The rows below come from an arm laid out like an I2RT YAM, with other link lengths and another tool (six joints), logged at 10 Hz.
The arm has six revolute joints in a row. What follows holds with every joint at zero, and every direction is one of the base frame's.
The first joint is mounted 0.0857 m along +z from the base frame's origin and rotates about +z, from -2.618 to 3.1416 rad.
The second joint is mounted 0.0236 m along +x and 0.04 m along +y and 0.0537 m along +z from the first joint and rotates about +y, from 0 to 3.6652 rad.
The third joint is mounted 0.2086 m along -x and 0.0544 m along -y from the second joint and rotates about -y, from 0 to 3.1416 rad.
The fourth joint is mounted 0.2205 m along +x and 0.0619 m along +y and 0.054 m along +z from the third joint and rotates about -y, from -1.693 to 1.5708 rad.
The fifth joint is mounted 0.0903 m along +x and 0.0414 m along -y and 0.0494 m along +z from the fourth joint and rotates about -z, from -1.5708 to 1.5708 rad.
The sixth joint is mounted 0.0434 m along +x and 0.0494 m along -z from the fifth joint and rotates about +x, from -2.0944 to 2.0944 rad.
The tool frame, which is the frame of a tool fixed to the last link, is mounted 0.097 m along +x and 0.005 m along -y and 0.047 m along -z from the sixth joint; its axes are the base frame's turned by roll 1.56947, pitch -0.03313 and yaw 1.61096 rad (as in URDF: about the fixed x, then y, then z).
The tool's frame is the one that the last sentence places.
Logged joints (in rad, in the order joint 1, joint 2, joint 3, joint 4, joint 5, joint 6), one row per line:
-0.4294 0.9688 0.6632 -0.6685 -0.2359 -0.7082
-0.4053 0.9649 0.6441 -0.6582 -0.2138 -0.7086
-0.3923 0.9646 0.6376 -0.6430 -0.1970 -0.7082
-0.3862 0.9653 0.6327 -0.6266 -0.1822 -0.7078
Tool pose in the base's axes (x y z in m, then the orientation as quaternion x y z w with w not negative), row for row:
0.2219 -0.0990 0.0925 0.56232 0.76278 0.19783 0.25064
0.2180 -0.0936 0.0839 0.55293 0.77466 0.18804 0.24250
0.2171 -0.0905 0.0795 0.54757 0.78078 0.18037 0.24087
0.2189 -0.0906 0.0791 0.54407 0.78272 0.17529 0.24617
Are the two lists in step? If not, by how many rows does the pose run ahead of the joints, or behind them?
The pose runs 1 row behind the joints: the pose in row i belongs to the joints in row i - 1.
